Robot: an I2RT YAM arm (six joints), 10 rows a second.
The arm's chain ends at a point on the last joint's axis. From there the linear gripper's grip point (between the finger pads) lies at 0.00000 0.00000 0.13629 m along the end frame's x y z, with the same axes.
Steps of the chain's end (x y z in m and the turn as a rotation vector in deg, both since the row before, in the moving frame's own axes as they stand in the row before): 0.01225, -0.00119, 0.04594, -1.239, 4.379, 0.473; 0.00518, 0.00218, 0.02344, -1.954, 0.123, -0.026; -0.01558, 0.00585, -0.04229, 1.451, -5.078, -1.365; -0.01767, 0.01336, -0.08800, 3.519, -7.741, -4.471; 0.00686, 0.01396, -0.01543, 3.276, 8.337, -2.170; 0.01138, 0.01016, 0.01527, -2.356, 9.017, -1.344; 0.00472, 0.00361, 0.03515, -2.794, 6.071, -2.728; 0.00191, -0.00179, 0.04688, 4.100, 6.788, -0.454; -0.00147, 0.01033, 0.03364, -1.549, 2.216, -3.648; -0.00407, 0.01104, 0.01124, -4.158, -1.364, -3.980; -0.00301, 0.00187, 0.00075, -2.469, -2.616, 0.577; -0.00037, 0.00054, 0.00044, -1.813, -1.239, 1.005
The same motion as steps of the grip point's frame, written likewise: 0.02264, 0.00180, 0.04551, -1.239, 4.379, 0.473; 0.00547, 0.00683, 0.02336, -1.954, 0.123, -0.026; -0.02768, 0.00255, -0.04287, 1.451, -5.078, -1.365; -0.03632, 0.00575, -0.08950, 3.519, -7.741, -4.471; 0.02646, 0.00583, -0.01709, 3.276, 8.337, -2.170; 0.03280, 0.01549, 0.01347, -2.356, 9.017, -1.344; 0.01928, 0.00990, 0.03422, -2.794, 6.071, -2.728; 0.01797, -0.01158, 0.04558, 4.100, 6.788, -0.454; 0.00391, 0.01384, 0.03349, -1.549, 2.216, -3.648; -0.00697, 0.02103, 0.01084, -4.158, -1.364, -3.980; -0.00926, 0.00771, 0.00048, -2.469, -2.616, 0.577; -0.00335, 0.00483, 0.00034, -1.813, -1.239, 1.005
